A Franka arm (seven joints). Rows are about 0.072 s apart.
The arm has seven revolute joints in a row. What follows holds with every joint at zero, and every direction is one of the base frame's.
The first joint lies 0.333 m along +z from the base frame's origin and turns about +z.
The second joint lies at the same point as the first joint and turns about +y.
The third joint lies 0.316 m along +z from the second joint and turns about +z.
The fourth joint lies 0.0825 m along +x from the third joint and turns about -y.
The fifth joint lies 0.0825 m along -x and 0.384 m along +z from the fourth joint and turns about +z.
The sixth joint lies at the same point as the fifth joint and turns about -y.
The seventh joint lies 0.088 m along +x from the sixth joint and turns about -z.
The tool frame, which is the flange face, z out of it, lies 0.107 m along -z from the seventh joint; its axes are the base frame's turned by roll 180, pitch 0 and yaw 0 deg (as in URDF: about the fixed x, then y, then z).
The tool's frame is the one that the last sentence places.
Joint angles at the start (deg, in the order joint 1, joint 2, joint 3, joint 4, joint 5, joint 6, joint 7):
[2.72 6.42 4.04 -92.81 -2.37 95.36 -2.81]
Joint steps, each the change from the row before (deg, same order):
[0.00 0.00 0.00 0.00 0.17 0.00 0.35]
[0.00 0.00 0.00 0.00 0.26 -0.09 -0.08]
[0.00 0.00 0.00 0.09 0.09 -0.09 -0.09]
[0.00 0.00 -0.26 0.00 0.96 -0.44 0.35]
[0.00 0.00 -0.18 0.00 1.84 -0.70 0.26]
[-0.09 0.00 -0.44 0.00 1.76 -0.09 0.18]
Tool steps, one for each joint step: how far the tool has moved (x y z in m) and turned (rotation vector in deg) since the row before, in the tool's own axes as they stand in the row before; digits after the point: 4 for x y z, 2 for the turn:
[0.0000 -0.0003 0.0000 0.17 0.01 0.37]
[-0.0001 -0.0005 0.0001 0.26 -0.08 -0.06]
[-0.0001 -0.0001 -0.0006 0.09 0.00 -0.08]
[-0.0009 0.0008 0.0007 0.96 -0.41 0.69]
[-0.0012 -0.0015 0.0010 1.85 -0.63 0.58]
[-0.0002 0.0021 0.0000 1.76 -0.01 0.83]

